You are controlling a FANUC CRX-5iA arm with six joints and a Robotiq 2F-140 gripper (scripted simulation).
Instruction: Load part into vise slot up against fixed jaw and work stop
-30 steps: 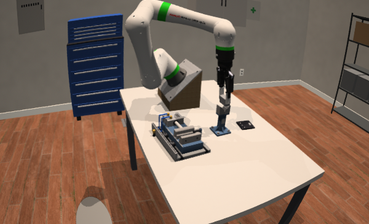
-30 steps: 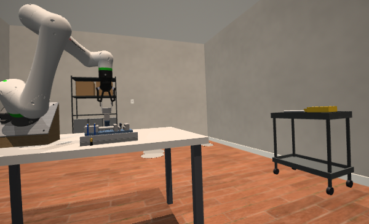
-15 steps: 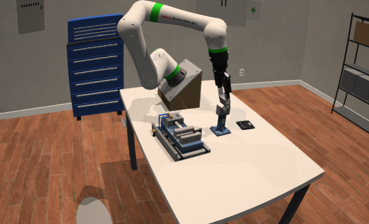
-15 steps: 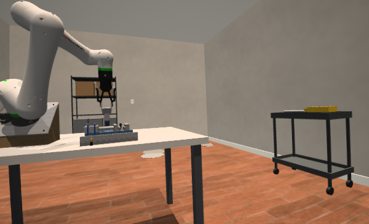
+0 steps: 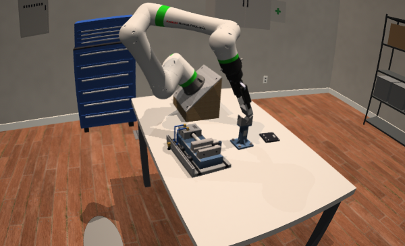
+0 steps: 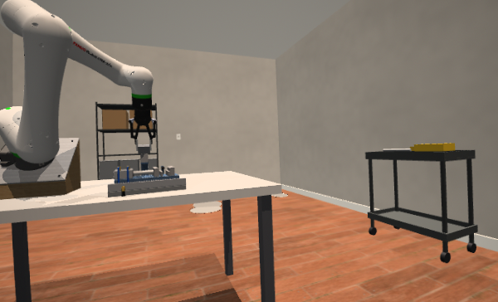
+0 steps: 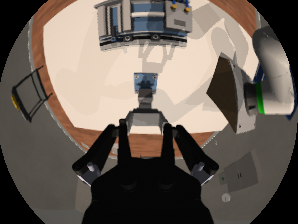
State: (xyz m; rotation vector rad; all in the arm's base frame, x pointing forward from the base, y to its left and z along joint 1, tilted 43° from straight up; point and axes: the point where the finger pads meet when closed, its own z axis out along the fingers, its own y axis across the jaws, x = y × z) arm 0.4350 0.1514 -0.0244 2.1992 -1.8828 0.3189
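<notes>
Right now my hand is 20 mm to the right of the part and 20 mm above it. Also, from my hand: dark infeed plate: 20 mm behind, 190 mm to the left, 210 mm below.
</notes>
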